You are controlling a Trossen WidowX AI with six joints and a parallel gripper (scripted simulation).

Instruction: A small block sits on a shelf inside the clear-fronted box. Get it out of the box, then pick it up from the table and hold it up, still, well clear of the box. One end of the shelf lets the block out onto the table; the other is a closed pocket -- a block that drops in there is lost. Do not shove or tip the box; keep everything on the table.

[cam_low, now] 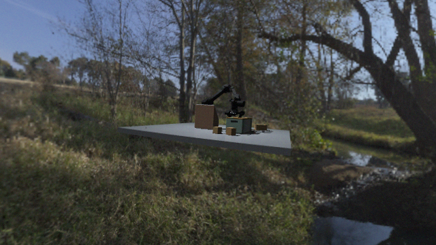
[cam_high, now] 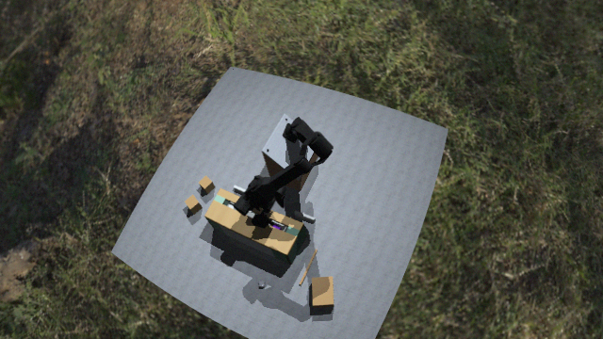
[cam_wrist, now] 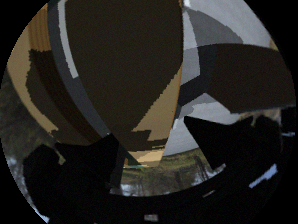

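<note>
My gripper tip is 6 cm short of the purple block and 1 cm to the right of it. Round my gripper tip: tan box 26 cm to the left, 24 cm ahead, 6 cm below; then thin wooden stick 17 cm to the left, 15 cm ahead, 8 cm below.
</note>
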